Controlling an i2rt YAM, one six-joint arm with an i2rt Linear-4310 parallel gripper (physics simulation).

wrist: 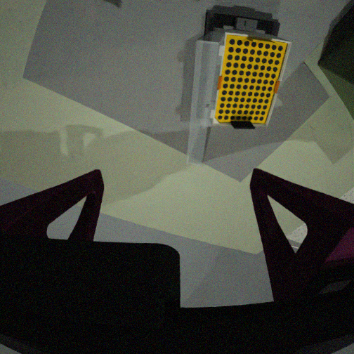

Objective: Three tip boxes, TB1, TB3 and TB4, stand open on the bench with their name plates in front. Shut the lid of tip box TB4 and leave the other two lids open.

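Observation:
One tip box with a yellow perforated top stands at the upper right of the wrist view. Its clear lid stands open along the box's left long side. No readable name plate shows, so I cannot tell which of TB1, TB3 or TB4 it is. The other two tip boxes cannot be made out. My gripper is open and empty, its two dark red fingers wide apart, nearer the camera and below the box and lid in the view.
A dark grey piece lies against the far short end of the box. A grey mat lies under the box on the pale green surface. A dark green object stands at the upper right edge. Shadows fall across the left.

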